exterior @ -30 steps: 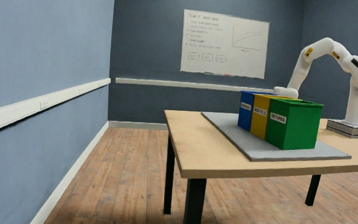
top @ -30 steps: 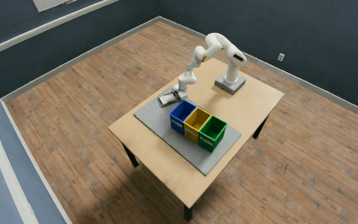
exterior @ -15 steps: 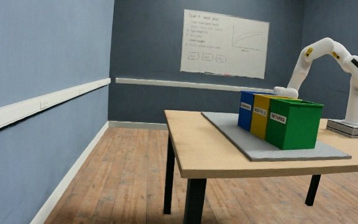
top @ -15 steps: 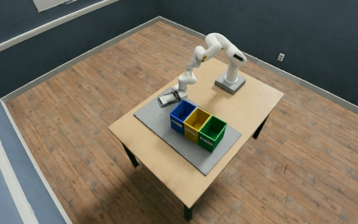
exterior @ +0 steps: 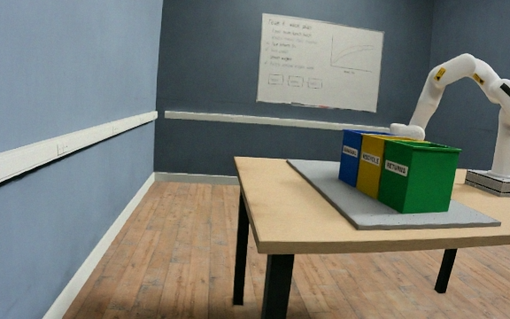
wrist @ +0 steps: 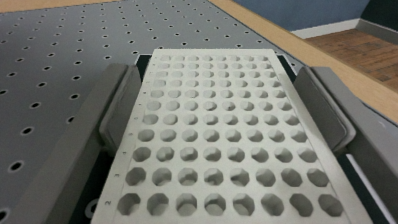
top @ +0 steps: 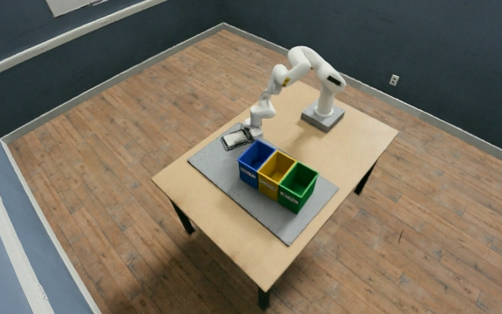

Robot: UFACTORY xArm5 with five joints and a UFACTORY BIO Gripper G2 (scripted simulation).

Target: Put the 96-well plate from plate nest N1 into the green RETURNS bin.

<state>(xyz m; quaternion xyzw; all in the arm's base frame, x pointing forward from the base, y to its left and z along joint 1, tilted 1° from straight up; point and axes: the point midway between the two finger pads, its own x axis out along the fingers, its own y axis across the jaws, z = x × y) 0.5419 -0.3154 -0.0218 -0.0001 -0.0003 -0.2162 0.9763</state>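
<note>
Right now the white 96-well plate is 10 mm below my hand. The rest, counted from my hand: blue bin (120 mm ahead, 280 mm to the left, 60 mm above); yellow bin (110 mm ahead, 410 mm to the left, 60 mm above); dark plate nest N1 (20 mm below).
</note>
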